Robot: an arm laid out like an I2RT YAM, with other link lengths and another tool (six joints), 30 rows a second.
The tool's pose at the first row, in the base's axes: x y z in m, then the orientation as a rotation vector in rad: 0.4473, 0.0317, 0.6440, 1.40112, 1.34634, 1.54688
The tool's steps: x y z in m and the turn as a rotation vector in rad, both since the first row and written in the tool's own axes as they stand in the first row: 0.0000, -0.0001, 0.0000, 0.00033, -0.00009, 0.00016; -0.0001, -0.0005, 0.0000, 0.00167, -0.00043, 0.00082; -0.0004, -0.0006, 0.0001, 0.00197, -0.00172, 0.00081; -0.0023, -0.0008, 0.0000, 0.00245, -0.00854, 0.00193; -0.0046, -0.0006, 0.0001, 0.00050, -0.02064, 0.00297; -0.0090, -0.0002, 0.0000, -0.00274, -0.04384, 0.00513; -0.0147, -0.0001, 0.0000, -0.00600, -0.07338, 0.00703
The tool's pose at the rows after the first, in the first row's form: 0.4473, 0.0317, 0.6439, 1.40151, 1.34652, 1.54675; 0.4472, 0.0317, 0.6435, 1.40311, 1.34726, 1.54624; 0.4474, 0.0315, 0.6433, 1.40405, 1.34678, 1.54494; 0.4477, 0.0298, 0.6426, 1.40938, 1.34261, 1.53932; 0.4483, 0.0276, 0.6421, 1.41626, 1.33304, 1.53006; 0.4493, 0.0234, 0.6411, 1.42970, 1.31503, 1.51212; 0.4505, 0.0181, 0.6395, 1.44627, 1.29329, 1.48825
